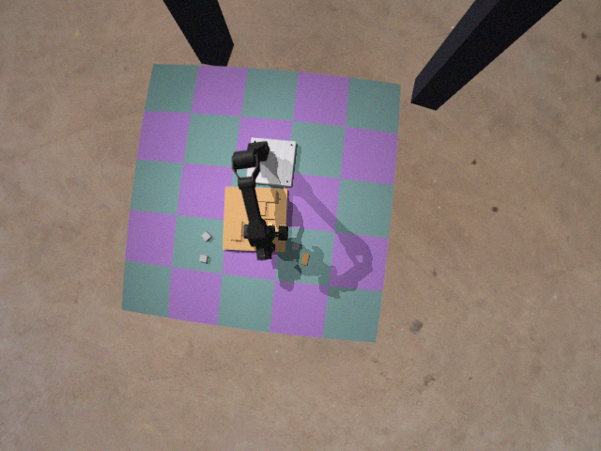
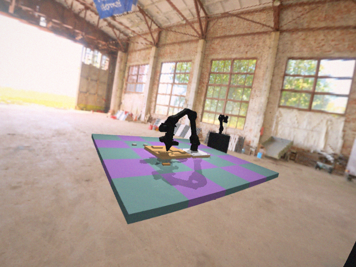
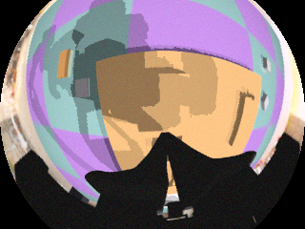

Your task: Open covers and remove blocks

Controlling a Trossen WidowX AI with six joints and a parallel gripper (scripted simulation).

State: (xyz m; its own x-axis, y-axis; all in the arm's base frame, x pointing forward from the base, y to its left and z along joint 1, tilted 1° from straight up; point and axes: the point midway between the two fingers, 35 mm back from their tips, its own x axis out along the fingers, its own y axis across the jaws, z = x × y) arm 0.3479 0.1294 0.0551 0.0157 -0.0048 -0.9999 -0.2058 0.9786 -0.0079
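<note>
Right now the orange puzzle board is 60 mm behind my gripper tip, 80 mm to the right of it and 20 mm below it. From my gripper tip the other things lie so: orange block: 80 mm ahead, 200 mm to the left, 30 mm below.
</note>
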